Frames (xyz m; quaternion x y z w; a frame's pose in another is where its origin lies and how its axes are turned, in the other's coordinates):
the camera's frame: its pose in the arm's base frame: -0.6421 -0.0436 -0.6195 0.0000 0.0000 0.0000 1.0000
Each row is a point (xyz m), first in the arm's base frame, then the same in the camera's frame.
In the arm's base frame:
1: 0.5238 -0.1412 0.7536
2: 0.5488 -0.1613 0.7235
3: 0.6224 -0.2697 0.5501
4: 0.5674 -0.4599 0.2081
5: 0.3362 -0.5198 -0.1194
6: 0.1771 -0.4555 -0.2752
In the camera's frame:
1: 1.1659 -0.0976 1.3731
2: 1.1909 -0.1177 1.3430
3: 1.2645 -0.2261 1.1696
4: 1.2095 -0.4163 0.8276
5: 0.9783 -0.4762 0.5001
6: 0.8192 -0.4119 0.3443

